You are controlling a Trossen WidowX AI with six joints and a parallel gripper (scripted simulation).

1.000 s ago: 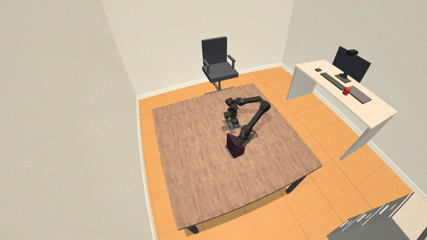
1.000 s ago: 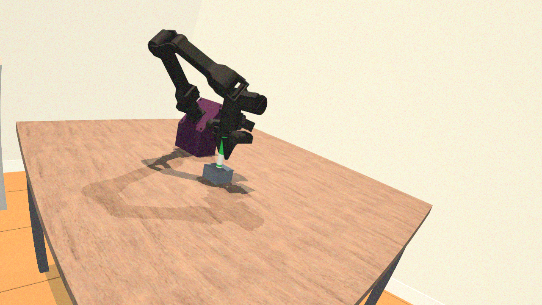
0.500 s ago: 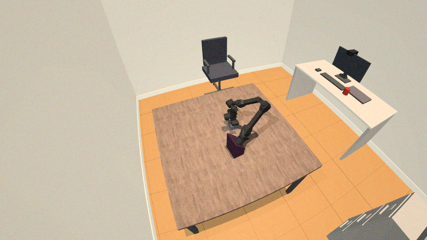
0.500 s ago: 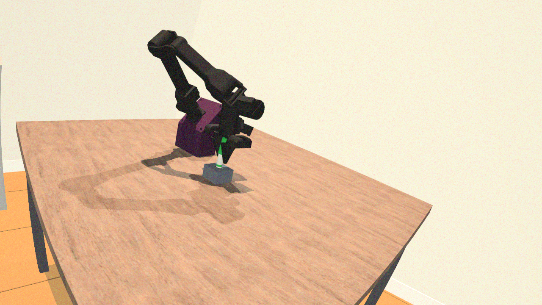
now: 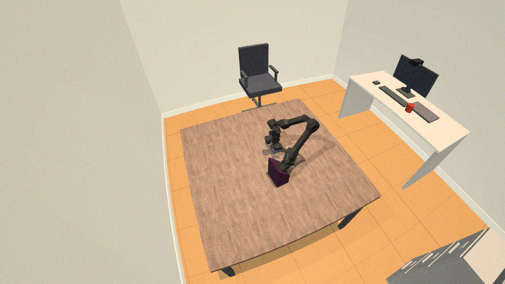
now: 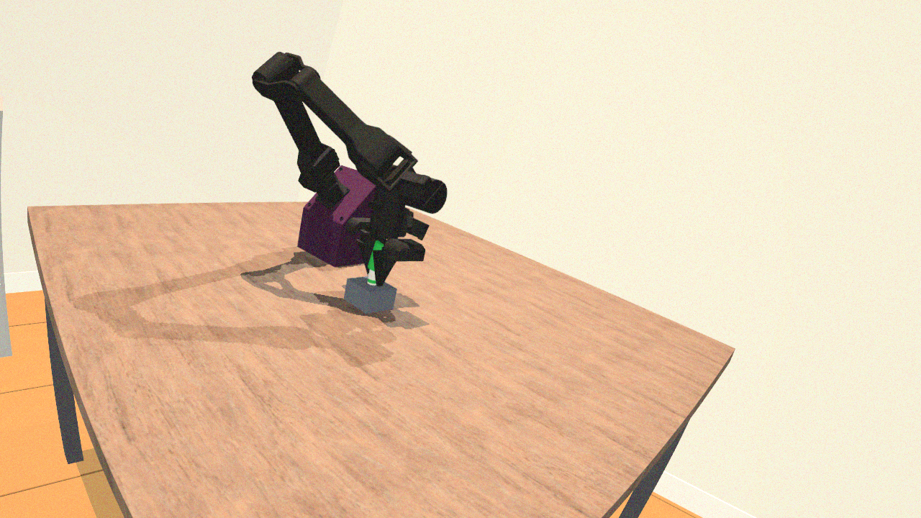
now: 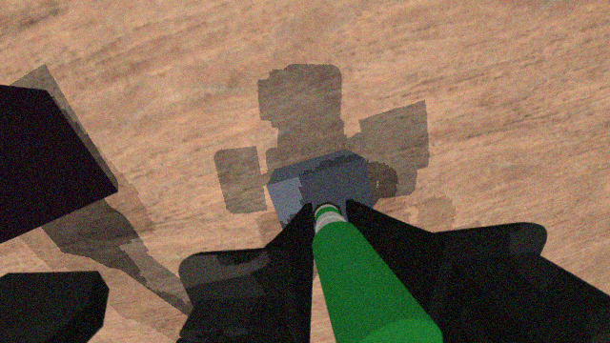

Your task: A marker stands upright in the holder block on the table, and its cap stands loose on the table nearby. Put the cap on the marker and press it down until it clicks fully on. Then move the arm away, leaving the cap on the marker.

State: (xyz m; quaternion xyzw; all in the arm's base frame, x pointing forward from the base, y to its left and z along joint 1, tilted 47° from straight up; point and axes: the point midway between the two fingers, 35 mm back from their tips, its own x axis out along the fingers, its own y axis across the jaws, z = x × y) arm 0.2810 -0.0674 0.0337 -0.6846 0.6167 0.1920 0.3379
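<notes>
Now: gripper tip 30 mm below the marker and 10 mm to the left of it. Also, from my gripper tip: grey holder block: 20 mm below, 10 mm to the right; then green cap: 50 mm above.
</notes>
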